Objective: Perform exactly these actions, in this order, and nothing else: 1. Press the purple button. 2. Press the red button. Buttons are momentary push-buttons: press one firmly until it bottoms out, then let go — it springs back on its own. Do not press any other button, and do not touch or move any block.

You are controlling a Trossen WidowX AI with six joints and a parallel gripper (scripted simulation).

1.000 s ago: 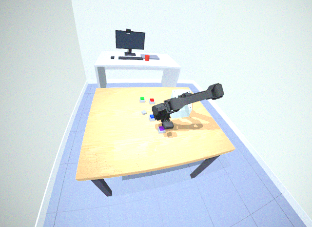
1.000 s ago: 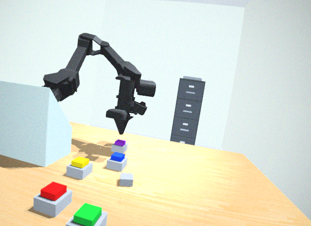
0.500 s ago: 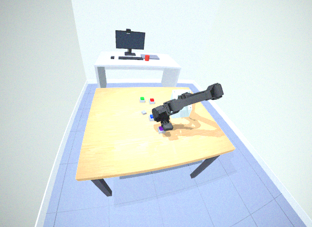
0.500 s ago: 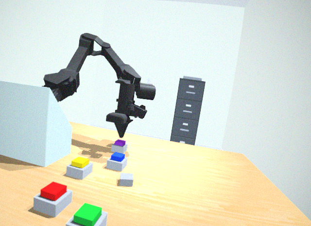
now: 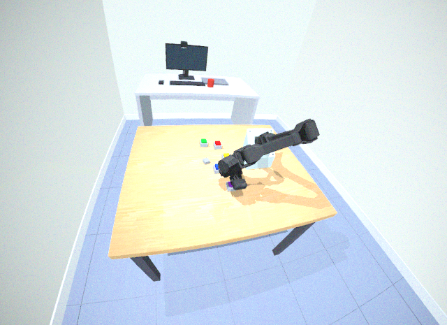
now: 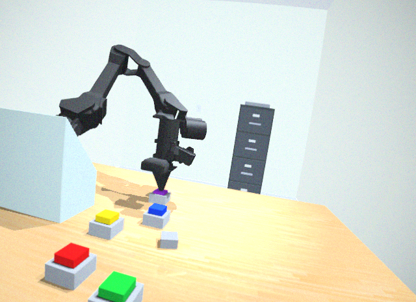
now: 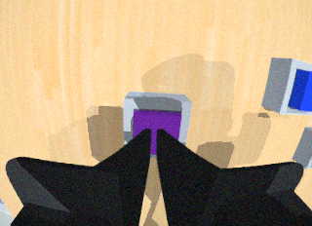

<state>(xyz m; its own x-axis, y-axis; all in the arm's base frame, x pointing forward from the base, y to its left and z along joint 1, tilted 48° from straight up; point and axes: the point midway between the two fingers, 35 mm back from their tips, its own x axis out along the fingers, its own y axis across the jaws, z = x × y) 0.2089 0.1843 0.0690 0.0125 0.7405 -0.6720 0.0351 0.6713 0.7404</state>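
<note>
The purple button is 10 mm below my gripper tip. Round my gripper tip: blue button: 40 mm ahead, 130 mm to the right; yellow button: 40 mm behind, 220 mm to the right; small grey block: 90 mm ahead, 210 mm to the right, 20 mm below.
</note>
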